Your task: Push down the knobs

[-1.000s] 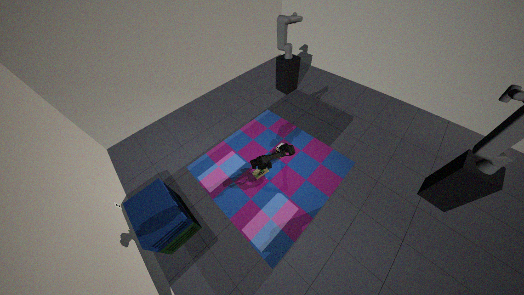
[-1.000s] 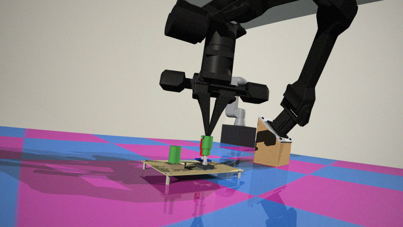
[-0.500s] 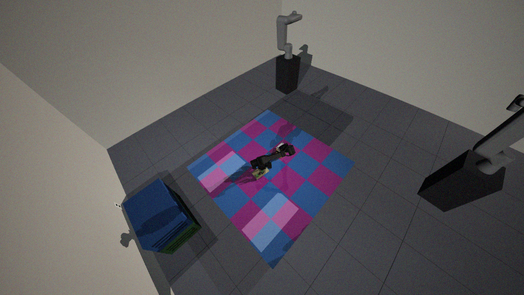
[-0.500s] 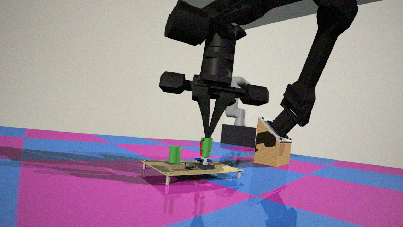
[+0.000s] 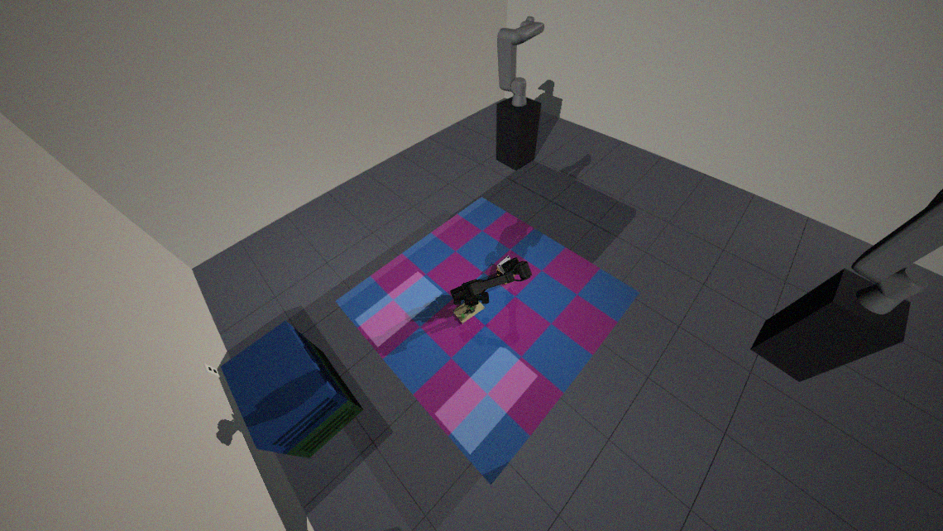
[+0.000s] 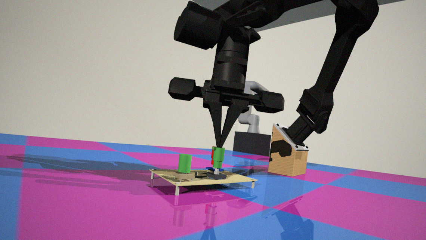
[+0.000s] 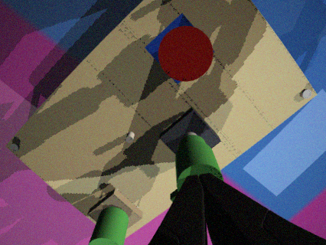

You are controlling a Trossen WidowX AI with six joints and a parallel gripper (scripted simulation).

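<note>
The green knob lies 1 cm below my gripper tip. From my gripper tip the other things lie so: red knob: 3 cm behind, 4 cm to the right, 2 cm below.
</note>
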